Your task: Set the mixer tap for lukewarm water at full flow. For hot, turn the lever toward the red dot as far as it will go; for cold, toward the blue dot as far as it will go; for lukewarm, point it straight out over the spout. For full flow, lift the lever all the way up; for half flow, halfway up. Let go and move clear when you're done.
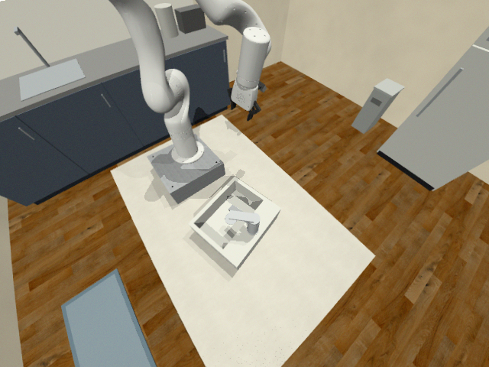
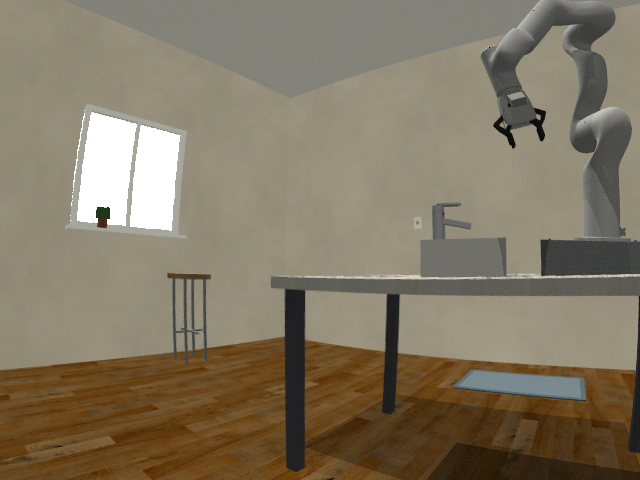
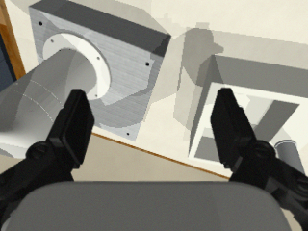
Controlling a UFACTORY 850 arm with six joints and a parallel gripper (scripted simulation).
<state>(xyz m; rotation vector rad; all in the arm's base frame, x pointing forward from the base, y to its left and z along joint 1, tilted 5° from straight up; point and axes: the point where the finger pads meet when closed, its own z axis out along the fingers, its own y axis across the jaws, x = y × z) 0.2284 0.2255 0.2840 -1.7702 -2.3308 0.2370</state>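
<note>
Now: hand 35 cm short of the grey lever, 28 cm to the left of it and 12 cm above it. From my hand the other things lie so: grey mixer tap (37 cm ahead, 26 cm to the right, 17 cm below); sink basin (35 cm below, 27 cm to the right, 27 cm ahead).
</note>
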